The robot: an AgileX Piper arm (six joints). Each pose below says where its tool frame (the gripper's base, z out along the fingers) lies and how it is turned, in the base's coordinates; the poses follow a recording.
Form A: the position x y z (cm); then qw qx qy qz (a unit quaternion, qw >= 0).
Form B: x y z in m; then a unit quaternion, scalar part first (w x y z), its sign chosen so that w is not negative. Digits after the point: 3 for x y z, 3 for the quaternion.
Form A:
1: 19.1 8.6 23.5 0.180 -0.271 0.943 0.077
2: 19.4 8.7 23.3 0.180 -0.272 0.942 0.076
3: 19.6 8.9 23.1 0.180 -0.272 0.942 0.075
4: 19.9 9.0 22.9 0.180 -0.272 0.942 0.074
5: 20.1 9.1 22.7 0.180 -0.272 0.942 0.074
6: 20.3 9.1 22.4 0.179 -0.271 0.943 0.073
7: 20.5 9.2 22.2 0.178 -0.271 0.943 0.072
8: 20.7 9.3 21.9 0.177 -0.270 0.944 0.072
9: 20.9 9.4 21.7 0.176 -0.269 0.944 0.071
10: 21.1 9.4 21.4 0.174 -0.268 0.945 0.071
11: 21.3 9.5 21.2 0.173 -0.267 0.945 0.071
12: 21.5 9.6 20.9 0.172 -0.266 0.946 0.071
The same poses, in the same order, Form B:
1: 0.191 0.086 0.235 0.180 -0.271 0.943 0.077
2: 0.194 0.087 0.233 0.180 -0.272 0.942 0.076
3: 0.196 0.089 0.231 0.180 -0.272 0.942 0.075
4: 0.199 0.090 0.229 0.180 -0.272 0.942 0.074
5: 0.201 0.091 0.227 0.180 -0.272 0.942 0.074
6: 0.203 0.091 0.224 0.179 -0.271 0.943 0.073
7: 0.205 0.092 0.222 0.178 -0.271 0.943 0.072
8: 0.207 0.093 0.219 0.177 -0.270 0.944 0.072
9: 0.209 0.094 0.217 0.176 -0.269 0.944 0.071
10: 0.211 0.094 0.214 0.174 -0.268 0.945 0.071
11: 0.213 0.095 0.212 0.173 -0.267 0.945 0.071
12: 0.215 0.096 0.209 0.172 -0.266 0.946 0.071
